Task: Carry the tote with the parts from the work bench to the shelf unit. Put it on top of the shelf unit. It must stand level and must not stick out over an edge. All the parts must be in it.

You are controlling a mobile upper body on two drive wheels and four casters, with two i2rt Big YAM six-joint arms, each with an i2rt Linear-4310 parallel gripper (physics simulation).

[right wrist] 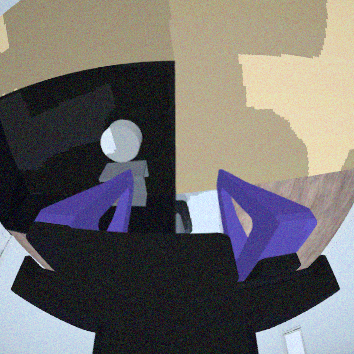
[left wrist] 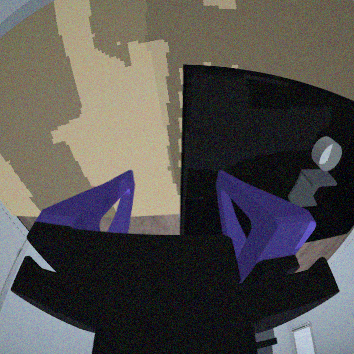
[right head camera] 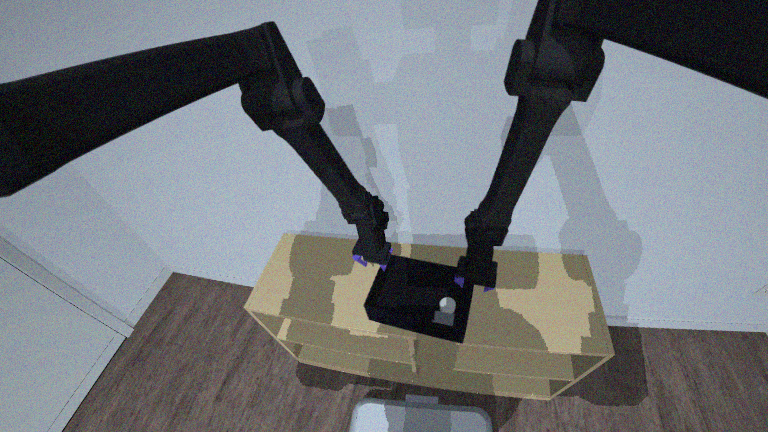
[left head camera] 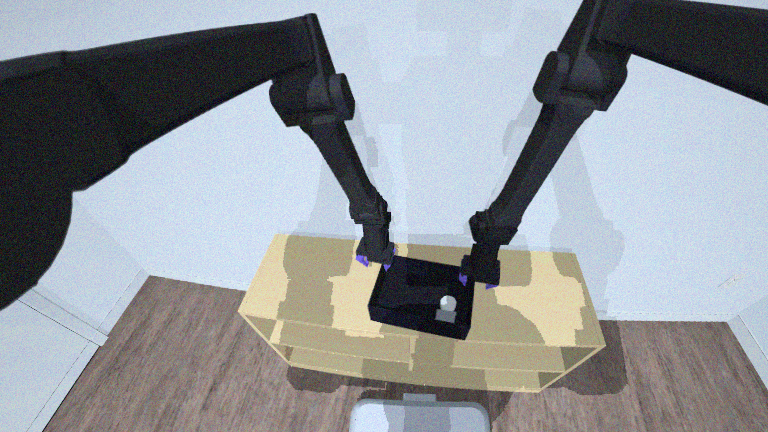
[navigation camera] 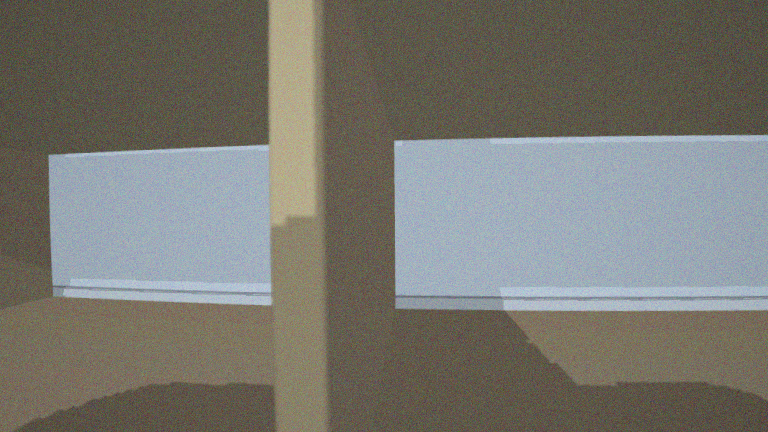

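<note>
The black tote stands on top of the light wooden shelf unit and looks level. Its lower right corner is close to the front edge; overhang cannot be told. A pale round part and a grey angular part are inside. My left gripper and right gripper are open, above opposite side walls, holding nothing.
A pale rounded base stands before the shelf unit. The wall rises behind it. The navigation camera looks into the shelf openings past a wooden upright. The work bench does not show.
</note>
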